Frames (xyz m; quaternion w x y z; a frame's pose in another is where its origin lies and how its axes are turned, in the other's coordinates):
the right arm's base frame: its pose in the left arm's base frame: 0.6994 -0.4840 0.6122 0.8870 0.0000 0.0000 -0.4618
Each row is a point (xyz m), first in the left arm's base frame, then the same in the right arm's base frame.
Working: the left arm's base frame: its pose in the right arm's base frame: -0.7976 -0.2954 -0.6122 0.8870 0.0000 0.0000 0.4618

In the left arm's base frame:
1: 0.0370 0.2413 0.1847
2: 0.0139 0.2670 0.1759
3: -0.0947 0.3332 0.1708
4: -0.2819 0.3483 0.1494
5: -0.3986 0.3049 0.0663
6: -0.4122 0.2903 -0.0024
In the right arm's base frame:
1: -0.9741 -0.1267 -0.4275
2: -1.0084 -0.1309 -0.4363
3: -1.1249 -0.1819 -0.4414
4: -1.2446 -0.3266 -0.4628
5: -1.2760 -0.4471 -0.5459
6: -1.2718 -0.4666 -0.6146

